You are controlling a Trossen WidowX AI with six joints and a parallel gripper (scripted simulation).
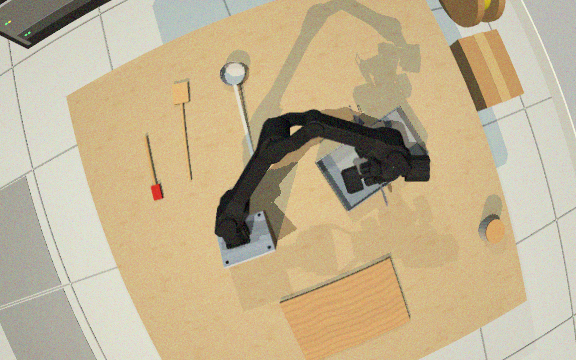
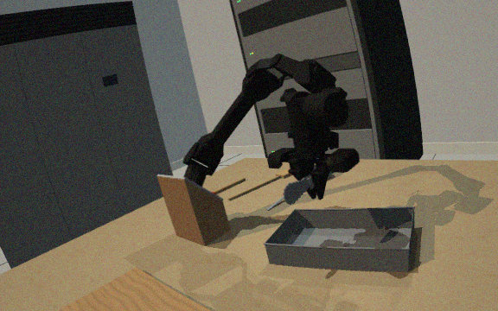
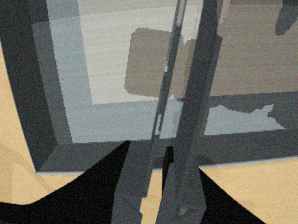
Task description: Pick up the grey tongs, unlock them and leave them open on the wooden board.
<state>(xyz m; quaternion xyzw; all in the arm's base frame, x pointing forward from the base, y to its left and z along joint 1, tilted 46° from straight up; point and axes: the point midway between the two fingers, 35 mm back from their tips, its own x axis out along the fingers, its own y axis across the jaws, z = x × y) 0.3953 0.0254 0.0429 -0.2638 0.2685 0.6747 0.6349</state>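
Right now the wooden board is 180 mm behind my gripper tip, 400 mm to the right of it and 120 mm below it. From my gripper tip the other things lie so: cork-lidded jar (360 mm ahead, 330 mm to the right, 100 mm below); then grey roasting tin (40 mm ahead, 30 mm to the left, 100 mm below); then red-tipped stick (600 mm behind, 190 mm to the left, 120 mm below).
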